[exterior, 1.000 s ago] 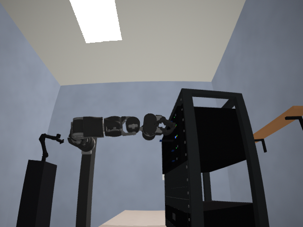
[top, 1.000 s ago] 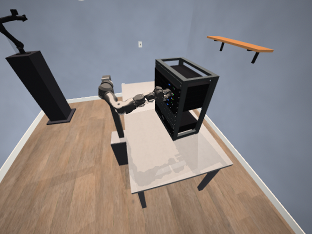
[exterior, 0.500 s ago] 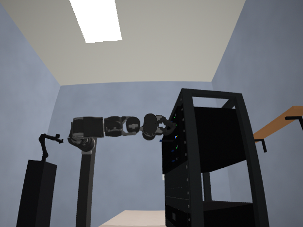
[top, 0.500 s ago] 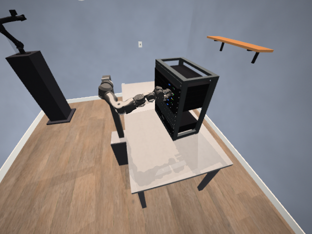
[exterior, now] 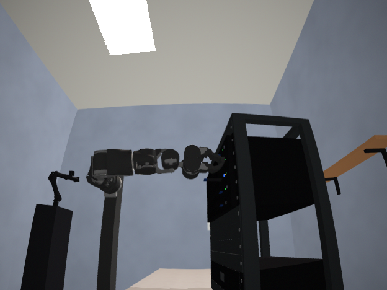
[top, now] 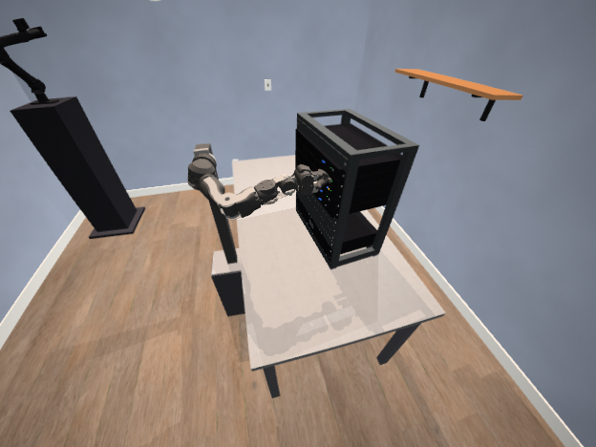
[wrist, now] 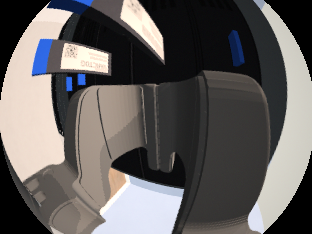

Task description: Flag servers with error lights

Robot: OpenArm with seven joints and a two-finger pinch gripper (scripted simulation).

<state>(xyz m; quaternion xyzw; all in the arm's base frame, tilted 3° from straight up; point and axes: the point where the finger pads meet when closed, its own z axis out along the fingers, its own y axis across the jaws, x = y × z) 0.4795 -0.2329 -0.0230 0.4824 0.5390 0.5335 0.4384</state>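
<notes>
The locate button lies 10 mm ahead of my hand. Round my hand: information tag 50 mm to the left, 10 mm behind.
</notes>
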